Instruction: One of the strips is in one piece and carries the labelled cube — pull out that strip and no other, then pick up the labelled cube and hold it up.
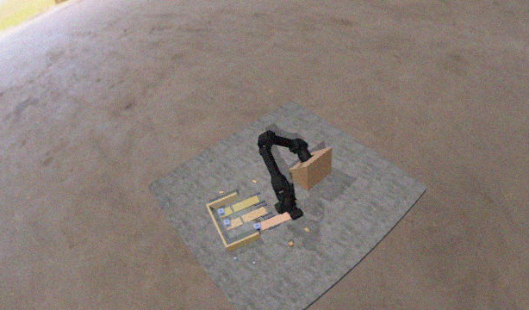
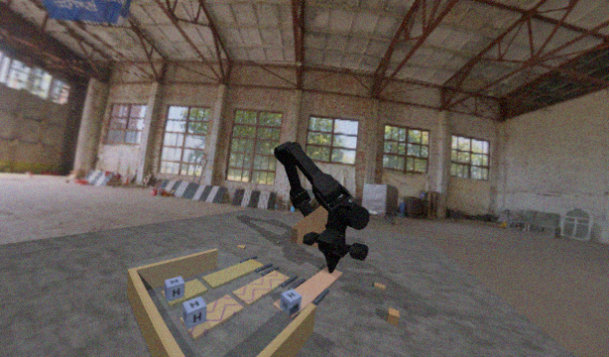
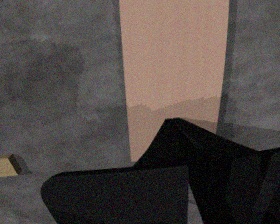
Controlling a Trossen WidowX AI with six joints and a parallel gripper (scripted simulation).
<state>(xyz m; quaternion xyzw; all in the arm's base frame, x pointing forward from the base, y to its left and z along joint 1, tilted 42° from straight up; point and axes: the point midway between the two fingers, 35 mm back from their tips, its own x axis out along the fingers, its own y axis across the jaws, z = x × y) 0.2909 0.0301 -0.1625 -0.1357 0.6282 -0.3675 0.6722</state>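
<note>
The pink strip lies 8 cm ahead of my gripper tip and 4 cm to the right of it.
</note>
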